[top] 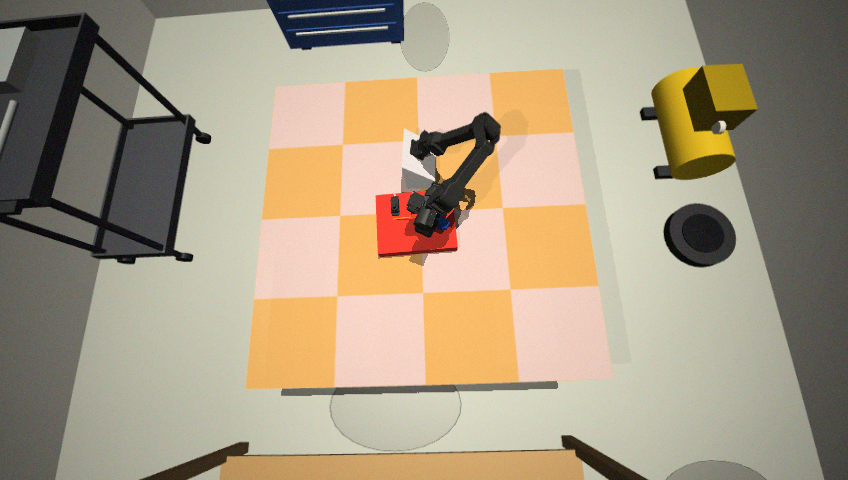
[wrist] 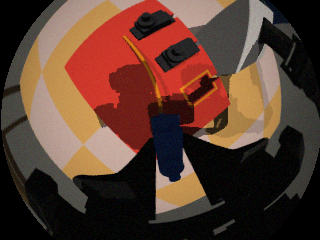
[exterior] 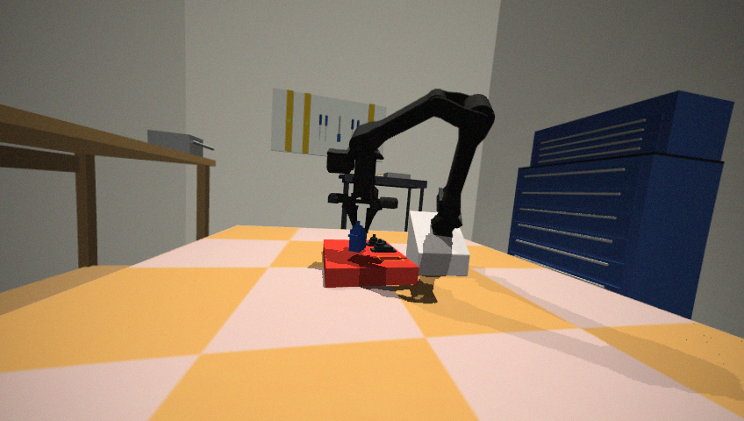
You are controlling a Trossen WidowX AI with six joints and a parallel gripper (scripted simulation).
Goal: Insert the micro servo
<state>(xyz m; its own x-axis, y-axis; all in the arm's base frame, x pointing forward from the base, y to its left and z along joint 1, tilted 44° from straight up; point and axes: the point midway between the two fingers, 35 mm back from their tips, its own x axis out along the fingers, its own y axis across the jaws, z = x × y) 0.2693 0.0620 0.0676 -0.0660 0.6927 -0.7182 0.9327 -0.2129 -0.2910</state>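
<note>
Right now my gripper tip is 10 cm above the red deck, 7 cm to the left of it and 3 cm short of it.
</note>
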